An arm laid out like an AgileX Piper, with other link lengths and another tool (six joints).
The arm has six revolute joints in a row. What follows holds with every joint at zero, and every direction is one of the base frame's. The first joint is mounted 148.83 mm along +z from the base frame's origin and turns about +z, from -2.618 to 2.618 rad. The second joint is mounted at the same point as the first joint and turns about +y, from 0 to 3.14 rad. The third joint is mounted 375.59 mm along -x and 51.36 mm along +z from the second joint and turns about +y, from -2.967 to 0 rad. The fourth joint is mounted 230.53 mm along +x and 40.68 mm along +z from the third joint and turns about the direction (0.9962, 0, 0.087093), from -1.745 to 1.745 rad. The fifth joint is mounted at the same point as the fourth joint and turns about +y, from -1.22 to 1.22 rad. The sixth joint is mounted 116.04 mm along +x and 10.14 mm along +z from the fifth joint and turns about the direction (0.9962, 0, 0.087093), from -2.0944 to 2.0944 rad. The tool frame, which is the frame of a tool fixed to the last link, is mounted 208.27 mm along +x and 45 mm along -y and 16.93 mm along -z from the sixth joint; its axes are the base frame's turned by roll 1.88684, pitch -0.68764 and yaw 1.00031 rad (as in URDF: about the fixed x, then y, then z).
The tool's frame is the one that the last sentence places.
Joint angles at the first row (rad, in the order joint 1, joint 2, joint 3, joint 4, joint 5, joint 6):
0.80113 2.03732 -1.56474 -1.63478 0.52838 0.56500
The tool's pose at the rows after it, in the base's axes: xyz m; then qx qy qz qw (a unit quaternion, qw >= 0):
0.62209, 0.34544, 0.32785, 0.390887, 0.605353, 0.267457, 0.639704
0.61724, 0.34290, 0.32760, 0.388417, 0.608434, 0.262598, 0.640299
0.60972, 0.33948, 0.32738, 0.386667, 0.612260, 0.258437, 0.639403
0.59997, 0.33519, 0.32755, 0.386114, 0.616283, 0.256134, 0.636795
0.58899, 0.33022, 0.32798, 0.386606, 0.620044, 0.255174, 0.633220
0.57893, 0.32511, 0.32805, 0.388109, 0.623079, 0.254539, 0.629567
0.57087, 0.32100, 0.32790, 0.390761, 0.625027, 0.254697, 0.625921
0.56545, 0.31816, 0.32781, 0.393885, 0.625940, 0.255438, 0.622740
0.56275, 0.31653, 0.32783, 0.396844, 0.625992, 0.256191, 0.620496
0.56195, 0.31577, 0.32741, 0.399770, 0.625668, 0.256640, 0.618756
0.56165, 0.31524, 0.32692, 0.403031, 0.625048, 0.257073, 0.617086
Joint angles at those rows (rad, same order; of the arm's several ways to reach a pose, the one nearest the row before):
0.80493 2.03155 -1.55842 -1.62078 0.53483 0.54628
0.81014 2.01909 -1.54272 -1.60653 0.54168 0.52861
0.81725 1.99895 -1.51601 -1.59459 0.54782 0.51784
0.82520 1.97139 -1.47919 -1.58774 0.55127 0.51757
0.83366 1.93970 -1.43704 -1.58454 0.55335 0.52472
0.84117 1.91055 -1.39814 -1.58229 0.55528 0.53433
0.84743 1.88757 -1.36781 -1.58044 0.55676 0.54550
0.85155 1.87199 -1.34805 -1.57861 0.55728 0.55546
0.85347 1.86396 -1.33881 -1.57638 0.55749 0.56210
0.85390 1.86176 -1.33647 -1.57383 0.55760 0.56692
0.85413 1.86122 -1.33621 -1.57115 0.55810 0.57197

